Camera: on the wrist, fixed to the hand. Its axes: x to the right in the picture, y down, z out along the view.
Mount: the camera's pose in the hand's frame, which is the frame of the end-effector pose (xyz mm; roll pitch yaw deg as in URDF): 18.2 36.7 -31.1 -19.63 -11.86 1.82
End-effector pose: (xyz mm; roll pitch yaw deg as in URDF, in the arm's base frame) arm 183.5 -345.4 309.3 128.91 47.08 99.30
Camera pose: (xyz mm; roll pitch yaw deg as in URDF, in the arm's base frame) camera 174.7 -298.6 328.7 96.53 51.98 82.36
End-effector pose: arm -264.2 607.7 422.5 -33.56 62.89 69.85
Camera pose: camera -288.1 581.5 385.2 -41.53 53.18 83.31
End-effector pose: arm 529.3 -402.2 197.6 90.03 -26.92 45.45
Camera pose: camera 506.9 -380.7 238.6 76.83 -28.07 31.98
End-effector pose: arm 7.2 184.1 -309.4 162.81 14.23 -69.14
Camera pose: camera -7.1 149.1 -274.6 141.44 24.95 -74.86
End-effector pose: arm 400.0 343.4 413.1 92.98 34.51 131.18
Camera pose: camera 353.9 351.8 434.3 65.67 32.51 116.98
